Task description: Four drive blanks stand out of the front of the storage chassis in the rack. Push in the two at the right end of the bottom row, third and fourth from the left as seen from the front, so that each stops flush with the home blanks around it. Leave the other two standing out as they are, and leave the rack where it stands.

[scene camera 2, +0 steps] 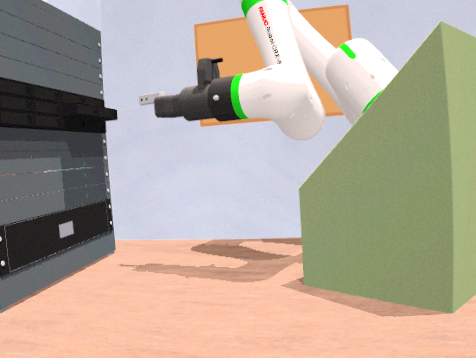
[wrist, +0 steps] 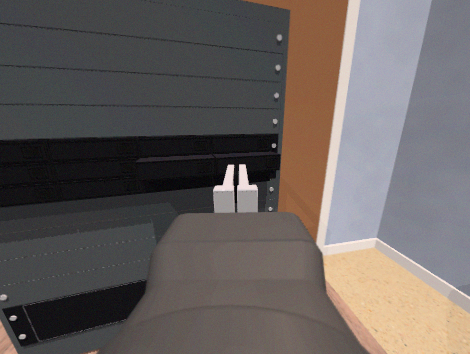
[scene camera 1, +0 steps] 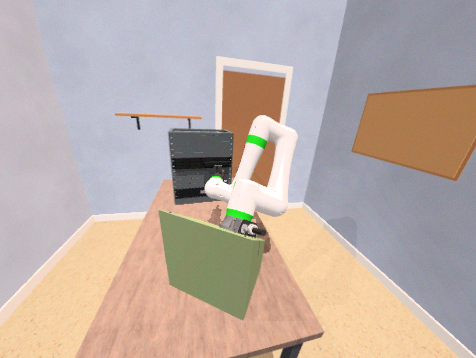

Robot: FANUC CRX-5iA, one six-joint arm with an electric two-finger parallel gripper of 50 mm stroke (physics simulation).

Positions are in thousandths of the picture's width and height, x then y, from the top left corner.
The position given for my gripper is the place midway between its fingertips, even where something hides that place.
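My gripper (scene camera 2: 295, 281) (wrist: 503, 499). Rack (scene camera 2: 133, 613) (scene camera 1: 407, 434) (wrist: 261, 346).
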